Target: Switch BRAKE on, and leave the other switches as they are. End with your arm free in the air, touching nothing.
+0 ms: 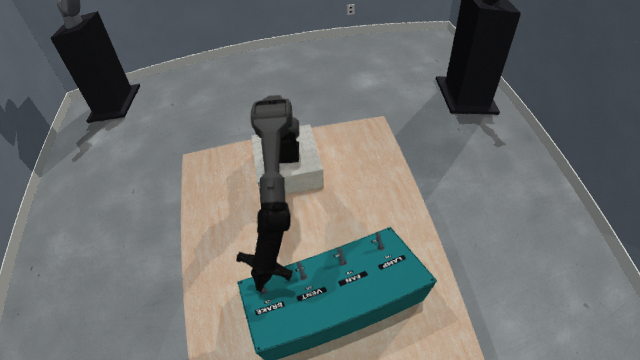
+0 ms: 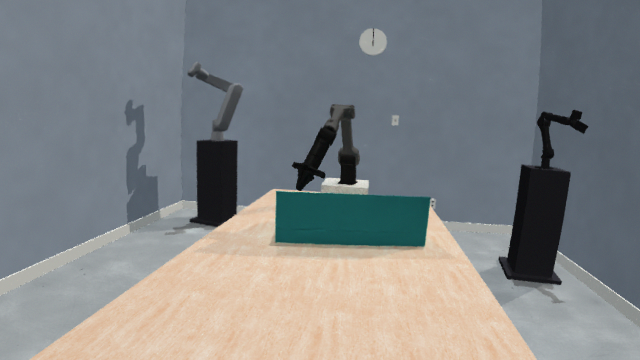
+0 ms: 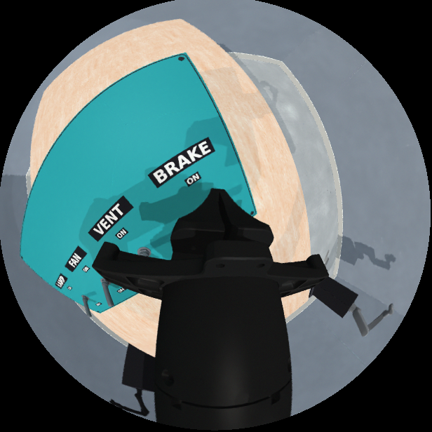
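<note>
The teal switch box (image 1: 340,310) (image 2: 350,220) (image 3: 110,135) stands on the table. My gripper (image 1: 260,288) (image 2: 299,188) (image 3: 216,197) is shut, with its fingertips together and tilted down at the BRAKE switch. A small part of the BRAKE lever (image 1: 265,290) shows beside the fingertips; the gripper hides the rest, so its position and any contact cannot be told. The BRAKE label (image 1: 270,308) (image 3: 182,162) lies in front of the fingertips. The VENT lever (image 1: 302,271) (image 3: 144,251), FAN lever (image 1: 342,257) (image 3: 108,292) and LAMP lever (image 1: 380,241) (image 3: 87,306) stand alike in a row.
The wooden table (image 1: 220,200) (image 2: 320,300) (image 3: 75,65) carries the box and the arm's pale base block (image 1: 307,180) (image 2: 345,186). The VENT lever is the nearest neighbour to the gripper. Two black pedestals (image 1: 90,70) (image 1: 475,60) with other arms stand on the floor beyond the table.
</note>
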